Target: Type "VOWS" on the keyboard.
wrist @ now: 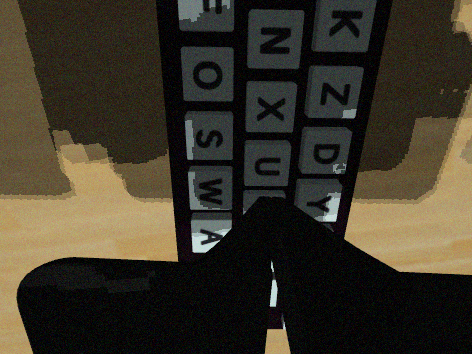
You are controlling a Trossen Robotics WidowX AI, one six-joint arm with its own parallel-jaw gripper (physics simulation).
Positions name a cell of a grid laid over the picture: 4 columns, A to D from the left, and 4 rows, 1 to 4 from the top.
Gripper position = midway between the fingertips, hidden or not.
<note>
In view: the gripper (C3) and a black keyboard (C2).
</note>
